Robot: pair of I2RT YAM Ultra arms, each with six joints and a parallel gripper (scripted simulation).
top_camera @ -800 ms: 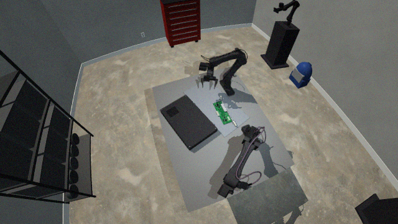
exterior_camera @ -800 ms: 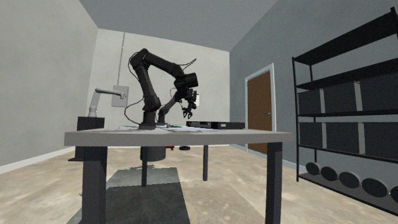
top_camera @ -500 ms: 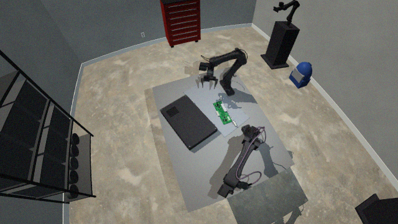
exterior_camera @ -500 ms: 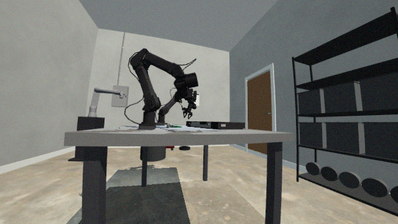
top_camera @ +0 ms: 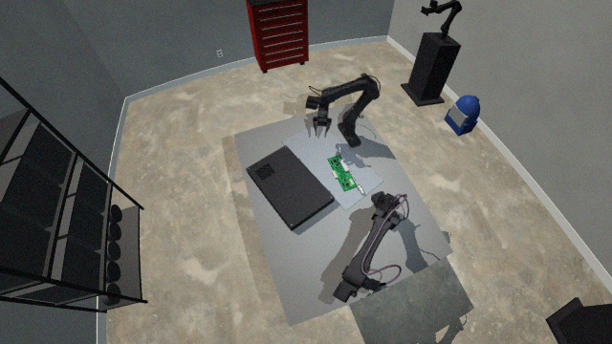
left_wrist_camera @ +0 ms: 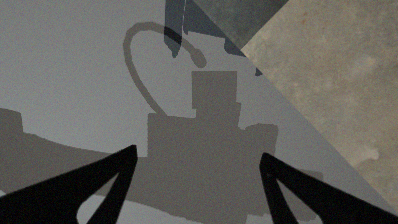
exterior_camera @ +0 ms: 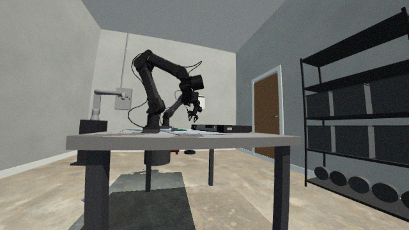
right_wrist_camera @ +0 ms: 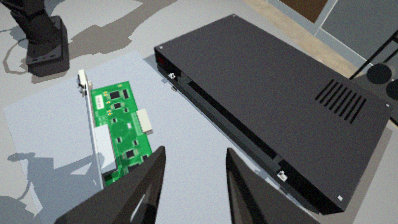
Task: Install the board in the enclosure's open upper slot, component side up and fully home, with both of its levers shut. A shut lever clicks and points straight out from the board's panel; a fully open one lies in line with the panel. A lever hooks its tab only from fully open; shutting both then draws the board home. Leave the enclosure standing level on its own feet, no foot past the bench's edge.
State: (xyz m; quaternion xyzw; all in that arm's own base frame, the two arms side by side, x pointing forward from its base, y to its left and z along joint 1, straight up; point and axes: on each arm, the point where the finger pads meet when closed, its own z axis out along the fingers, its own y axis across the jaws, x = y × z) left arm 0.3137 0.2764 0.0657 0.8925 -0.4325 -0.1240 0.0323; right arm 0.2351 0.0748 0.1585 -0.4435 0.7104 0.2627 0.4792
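Right now the pale mat is 50 mm behind my right hand, 50 mm to the left of it and 180 mm below it. From my right hand the other things lie so: black enclosure 200 mm ahead, 160 mm to the left, 140 mm below.
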